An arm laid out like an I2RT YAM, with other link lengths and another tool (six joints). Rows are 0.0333 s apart.
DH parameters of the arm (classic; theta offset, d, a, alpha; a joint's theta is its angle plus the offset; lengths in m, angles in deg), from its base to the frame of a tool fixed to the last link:
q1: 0 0.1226 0.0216 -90
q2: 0 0 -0.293 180
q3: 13.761 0 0.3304 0
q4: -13.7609 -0.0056 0.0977 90
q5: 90 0.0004 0 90
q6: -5 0.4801 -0.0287 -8.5
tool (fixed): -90 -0.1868 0 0
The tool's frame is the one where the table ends.
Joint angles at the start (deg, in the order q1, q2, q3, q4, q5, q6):
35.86 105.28 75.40 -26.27 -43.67 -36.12
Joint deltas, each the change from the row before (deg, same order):
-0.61 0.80 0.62 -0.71 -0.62 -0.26
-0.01 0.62 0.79 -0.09 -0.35 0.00
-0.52 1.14 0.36 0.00 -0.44 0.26
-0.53 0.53 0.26 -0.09 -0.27 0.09
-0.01 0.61 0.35 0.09 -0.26 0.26
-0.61 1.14 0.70 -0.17 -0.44 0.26
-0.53 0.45 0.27 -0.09 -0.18 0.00
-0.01 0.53 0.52 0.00 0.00 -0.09
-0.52 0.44 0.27 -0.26 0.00 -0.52
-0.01 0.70 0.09 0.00 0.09 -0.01
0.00 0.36 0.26 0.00 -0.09 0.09
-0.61 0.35 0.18 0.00 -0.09 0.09
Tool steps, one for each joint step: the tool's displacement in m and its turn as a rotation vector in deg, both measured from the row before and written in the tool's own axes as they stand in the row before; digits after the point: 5 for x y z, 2 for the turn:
-0.00370 0.00323 -0.00039 0.51 -0.03 0.66
0.00286 0.00177 0.00054 0.21 0.28 -0.08
-0.00569 0.00466 0.00298 0.44 -0.08 1.07
-0.00311 0.00459 -0.00049 0.05 0.04 0.66
-0.00026 0.00104 0.00221 0.32 0.08 0.34
-0.00386 0.00644 0.00114 0.28 0.04 1.03
-0.00274 0.00497 -0.00107 -0.08 0.05 0.53
0.00033 0.00227 0.00141 -0.01 0.00 -0.08
-0.00411 0.00480 -0.00077 -0.20 -0.15 0.13
-0.00474 0.00101 0.00431 0.26 -0.38 0.40
-0.00017 0.00084 0.00125 0.14 0.01 0.14
-0.00302 0.00595 -0.00182 -0.24 0.06 0.62

